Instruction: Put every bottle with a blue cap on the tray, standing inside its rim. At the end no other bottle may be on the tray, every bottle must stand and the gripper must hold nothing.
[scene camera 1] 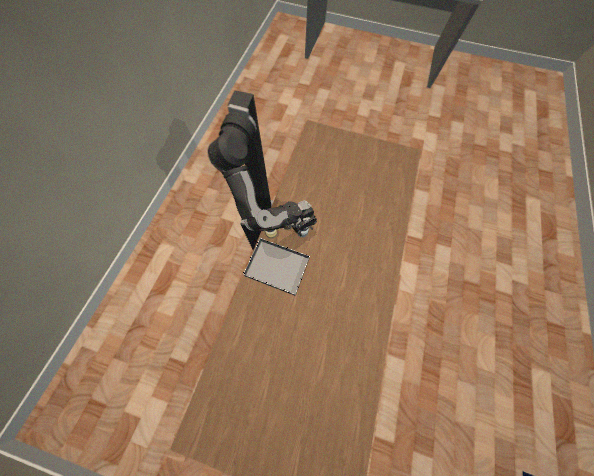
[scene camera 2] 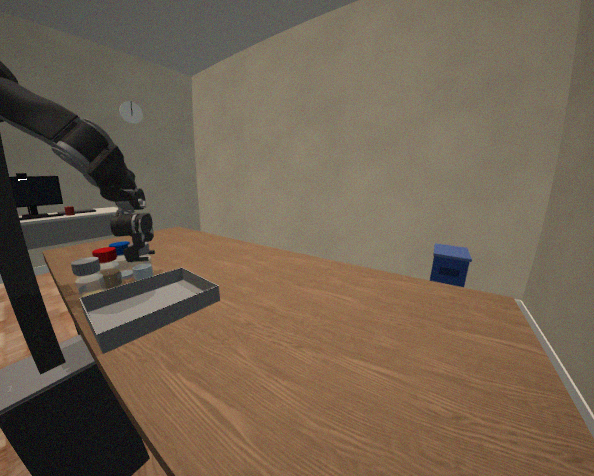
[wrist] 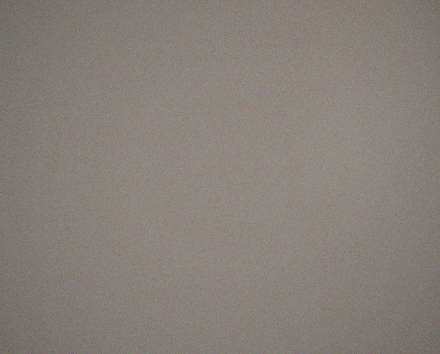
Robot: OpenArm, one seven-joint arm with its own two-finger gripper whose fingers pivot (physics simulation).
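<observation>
My gripper (scene camera 1: 305, 226) (scene camera 2: 140, 255) is low behind the tray, its fingers partly closed around the upper part of a grey-capped bottle (scene camera 1: 304, 233) (scene camera 2: 143, 271) with pale blue contents, upright at table level. The fingers hide its cap in the second scene view. A plain grey surface (wrist: 220, 175) fills the wrist view. A blue cap (scene camera 2: 119, 246) shows behind and left of the fingers; its bottle is mostly hidden. The tray (scene camera 1: 276, 274) (scene camera 2: 150, 303) is grey with a dark low rim and holds no bottle.
A red-capped bottle (scene camera 2: 104, 255) stands left of the gripper. Another grey-capped bottle (scene camera 2: 86, 267) with yellowish contents stands nearest the tray's left rear. The bottles are close together. The dark arm post (scene camera 2: 27, 280) rises at the table's left edge.
</observation>
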